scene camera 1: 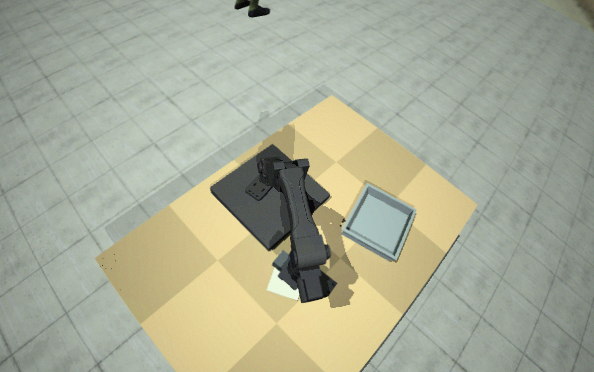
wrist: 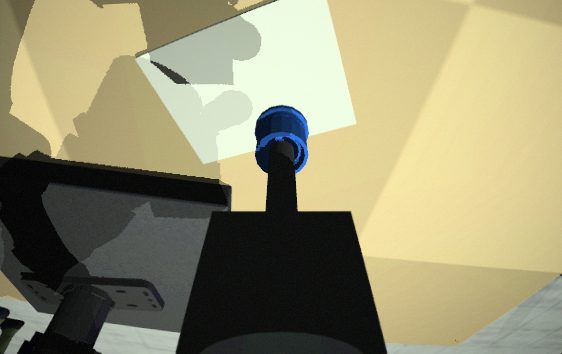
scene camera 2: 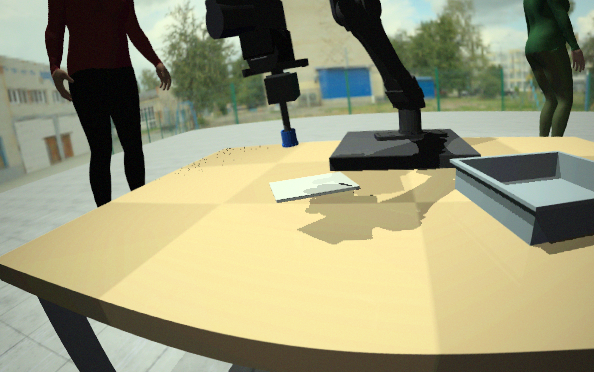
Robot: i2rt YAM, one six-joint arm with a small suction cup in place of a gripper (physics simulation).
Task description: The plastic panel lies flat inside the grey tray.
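Places are measured from the arm's base along level axes (x right, y ahead, z up), in metres.
Pixels of known places: hand at its tool point: (wrist: 281, 129) (scene camera 2: 290, 144); arm's base at its link origin: (scene camera 1: 267, 179) (wrist: 94, 290) (scene camera 2: 410, 136).
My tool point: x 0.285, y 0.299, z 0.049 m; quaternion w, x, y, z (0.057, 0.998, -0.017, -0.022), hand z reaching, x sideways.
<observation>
Ahead of a thing's pixels: the offset from my tool point to its middle. Level surfaces: height alone.
The plastic panel {dx -0.028, dy -0.015, dz -0.081 m} (scene camera 1: 281, 288) (scene camera 2: 292, 191) (wrist: 305, 65) is a thin, pale, four-sided plate lying flat on the table near the dark base. In scene camera 1 the arm covers part of it, and shadows fall across it in the other views. The grey tray {dx -0.400, dy +0.150, dz -0.058 m} (scene camera 1: 370, 243) (scene camera 2: 565, 220) stands apart from the panel, to its right in both scene views, and its inside holds no panel. My gripper, a blue suction cup (scene camera 2: 289, 144) (wrist: 281, 120), is open and hangs above the table, apart from the panel. The arm hides the cup in scene camera 1.
The square dark base plate (scene camera 1: 250, 220) (scene camera 2: 395, 162) (wrist: 160, 245) carries the arm and lies between the panel's far side and the tray's far side. The tray's raised walls stand above the checkered table {dz -0.083 m} (scene camera 1: 195, 310) (scene camera 2: 250, 280). Two people (scene camera 2: 105, 100) (scene camera 2: 545, 35) stand beyond the table.
</observation>
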